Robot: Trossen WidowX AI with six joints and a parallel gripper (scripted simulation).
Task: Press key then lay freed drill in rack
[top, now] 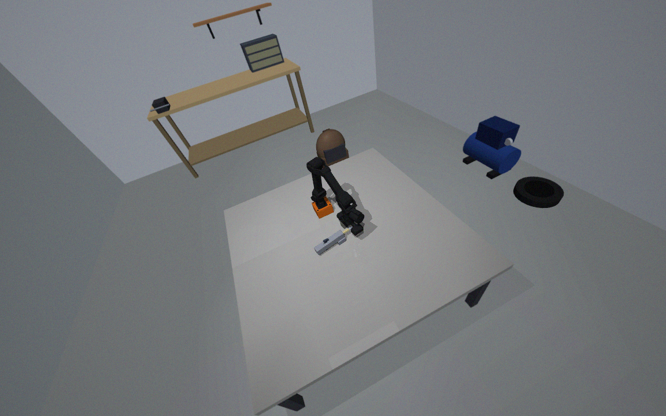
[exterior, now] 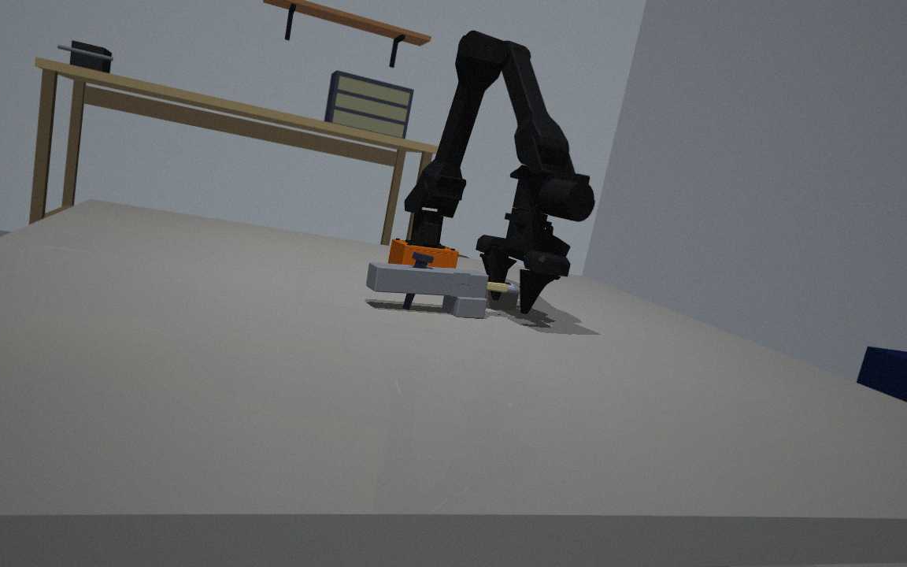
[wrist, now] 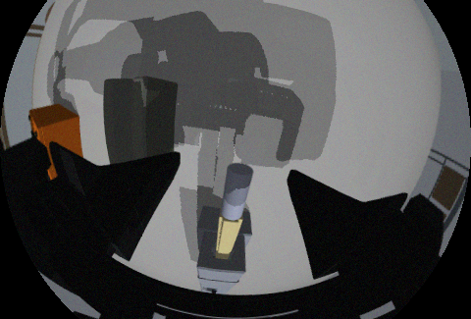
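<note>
Right now my gripper tip is 10 mm short of the drill, 50 mm to the left of it and 30 mm below it. The rest, counted from my gripper tip: dark key (30 mm ahead, 170 mm to the right, 30 mm above); grey-olive block (80 mm behind, 10 mm to the left); grey drill fixture (30 mm ahead, 140 mm to the right, 20 mm above).
</note>
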